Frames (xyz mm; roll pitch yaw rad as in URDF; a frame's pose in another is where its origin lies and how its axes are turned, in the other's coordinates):
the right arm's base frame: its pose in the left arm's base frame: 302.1 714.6 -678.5 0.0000 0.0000 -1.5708
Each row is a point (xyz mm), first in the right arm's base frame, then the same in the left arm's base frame.
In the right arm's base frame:
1: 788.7 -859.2 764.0
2: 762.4 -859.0 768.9
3: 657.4 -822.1 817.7
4: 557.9 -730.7 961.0
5: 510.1 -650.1 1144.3
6: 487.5 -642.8 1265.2
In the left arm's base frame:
1: -557.1 -74.1 85.5
2: -556.9 -47.8 90.4
3: -520.0 57.2 139.2
4: -428.6 156.7 282.5
5: -348.0 204.5 465.8
6: -340.7 227.1 586.7

